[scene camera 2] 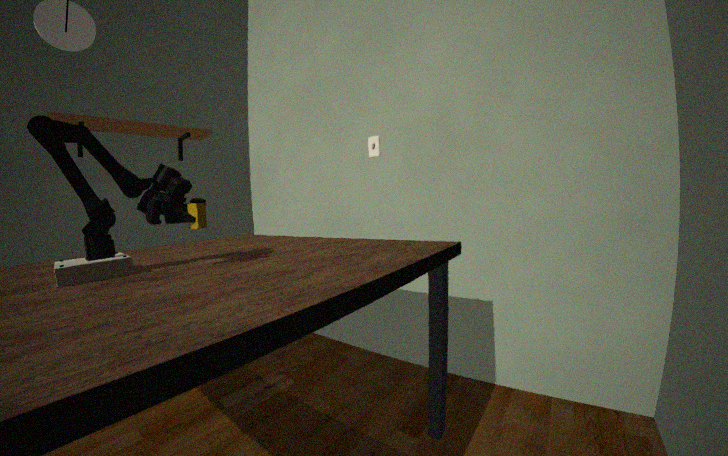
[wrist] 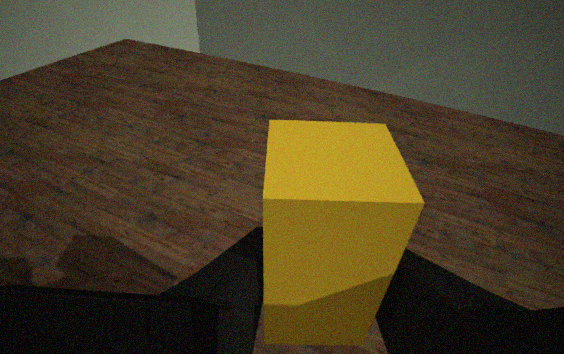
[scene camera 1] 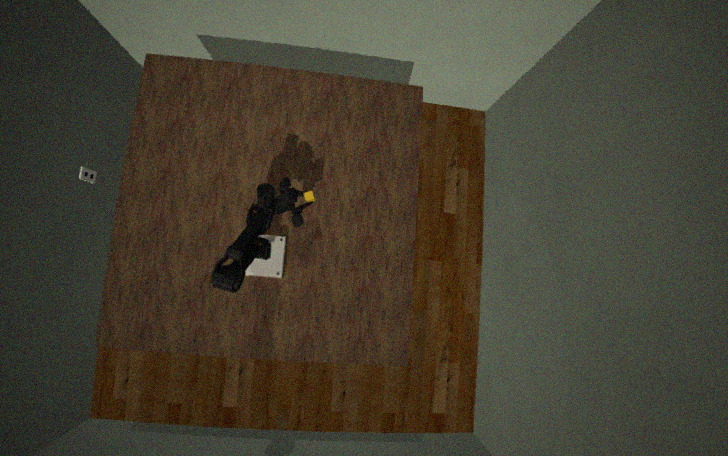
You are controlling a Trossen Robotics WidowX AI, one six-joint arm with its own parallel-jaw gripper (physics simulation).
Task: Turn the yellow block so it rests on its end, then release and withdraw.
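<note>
The yellow block (scene camera 1: 308,196) (scene camera 2: 197,214) (wrist: 340,225) is held in the air. In the second scene view its long side runs close to vertical, with its lower end above the table top. In the first scene view a small, nearly square yellow face shows from above. My gripper (scene camera 1: 306,198) (scene camera 2: 192,213) (wrist: 314,241) is shut on the block, with a dark finger on each side of it in the wrist view. The fingers hide parts of the block's sides.
The wooden table (scene camera 1: 349,295) (scene camera 2: 322,268) (wrist: 125,125) lies under the arm, and the arm's shadow falls on it. The arm's white base (scene camera 1: 275,263) (scene camera 2: 94,270) stands on the table. A wall shelf (scene camera 2: 128,126) shows behind the arm.
</note>
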